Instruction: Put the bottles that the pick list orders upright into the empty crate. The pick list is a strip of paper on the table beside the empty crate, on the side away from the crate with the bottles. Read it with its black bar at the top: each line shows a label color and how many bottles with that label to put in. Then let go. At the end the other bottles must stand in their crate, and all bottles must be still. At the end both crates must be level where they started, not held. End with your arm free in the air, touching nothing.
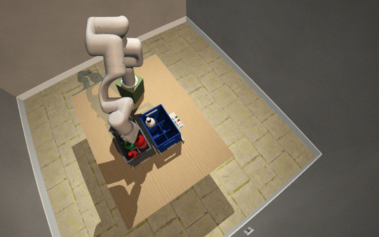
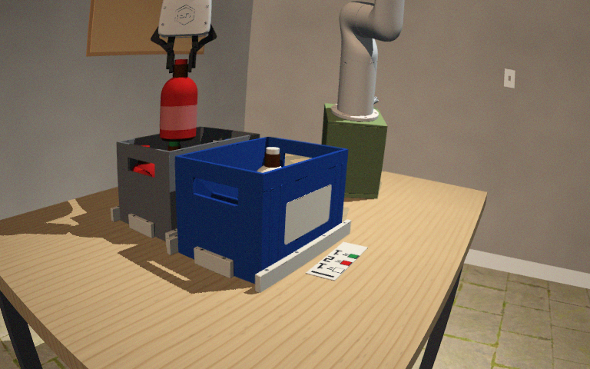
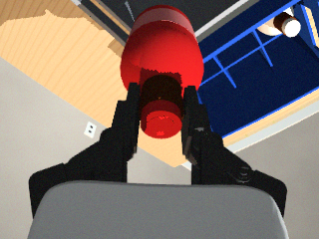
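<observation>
My gripper is now 7 cm above the red bottle. Round my hand: grey crate: 25 cm below, 7 cm behind, 6 cm to the right; then green-label bottle: 25 cm below, 10 cm to the right, 7 cm behind; then blue-label bottle: 25 cm below, 17 cm behind, 3 cm to the right.
</observation>
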